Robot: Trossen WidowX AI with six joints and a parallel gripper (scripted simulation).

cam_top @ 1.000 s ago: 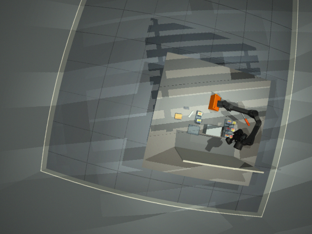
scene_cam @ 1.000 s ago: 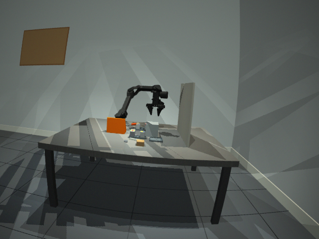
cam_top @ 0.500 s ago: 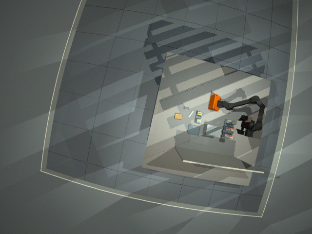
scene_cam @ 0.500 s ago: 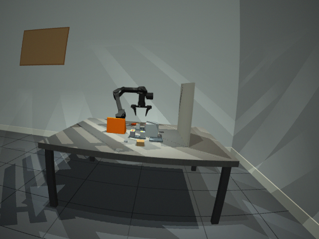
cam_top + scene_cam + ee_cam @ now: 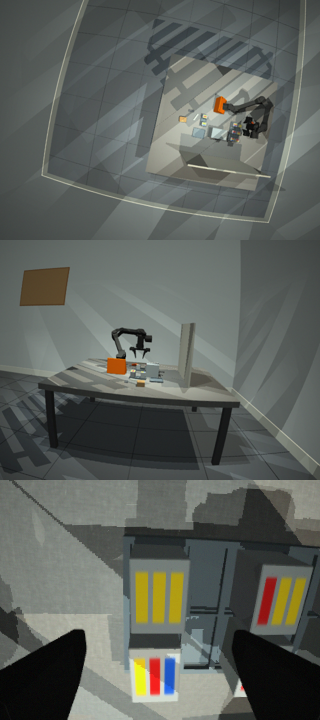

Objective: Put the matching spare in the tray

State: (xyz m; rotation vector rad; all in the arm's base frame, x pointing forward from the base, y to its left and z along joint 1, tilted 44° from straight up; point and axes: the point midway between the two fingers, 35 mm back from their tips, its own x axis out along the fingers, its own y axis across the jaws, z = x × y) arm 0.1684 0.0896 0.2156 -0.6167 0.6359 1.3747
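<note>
My gripper tip is 43 cm to the left of the shallow blue-grey tray, 14 cm short of it and 9 cm above it. Also, from my gripper tip: upright grey panel (37 cm ahead, 26 cm to the right, 13 cm above); then grey block (23 cm to the right, 11 cm ahead, 5 cm below); then tan block (62 cm to the right, 8 cm below, 2 cm ahead).
</note>
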